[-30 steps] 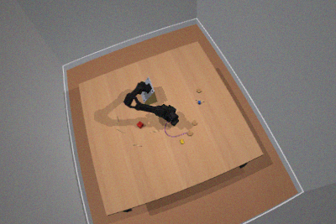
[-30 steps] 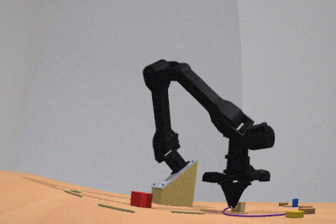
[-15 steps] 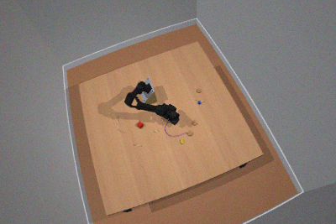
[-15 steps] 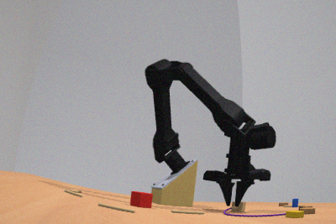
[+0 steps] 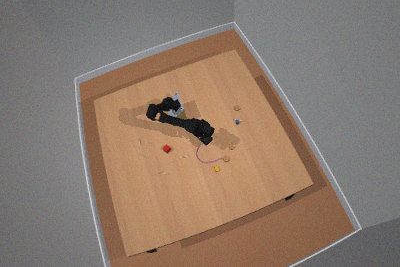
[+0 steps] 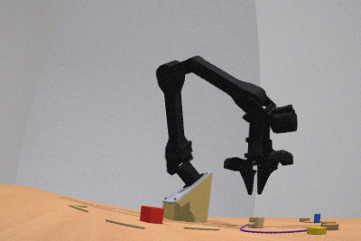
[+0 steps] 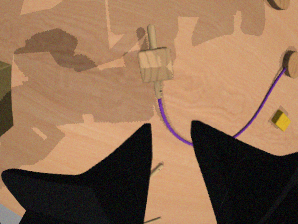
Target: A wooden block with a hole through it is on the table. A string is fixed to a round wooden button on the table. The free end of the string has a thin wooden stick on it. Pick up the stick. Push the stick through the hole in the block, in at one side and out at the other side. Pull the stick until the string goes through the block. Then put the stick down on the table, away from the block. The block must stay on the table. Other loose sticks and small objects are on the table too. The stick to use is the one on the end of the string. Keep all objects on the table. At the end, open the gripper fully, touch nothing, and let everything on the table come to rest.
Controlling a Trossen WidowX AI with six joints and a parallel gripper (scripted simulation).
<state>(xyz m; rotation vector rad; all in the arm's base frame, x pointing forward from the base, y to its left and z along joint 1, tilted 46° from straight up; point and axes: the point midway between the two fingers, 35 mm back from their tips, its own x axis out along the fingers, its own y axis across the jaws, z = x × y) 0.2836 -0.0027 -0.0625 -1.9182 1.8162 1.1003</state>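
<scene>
Right now the wooden block is 1 cm behind my gripper tip, 3 cm to the left of it and 7 cm below it. Round my gripper tip: yellow piece 21 cm ahead, 1 cm to the left, 8 cm below; thin wooden stick 1 cm behind, 1 cm to the left, 8 cm below; round wooden button 18 cm ahead, 10 cm to the left, 8 cm below.
</scene>
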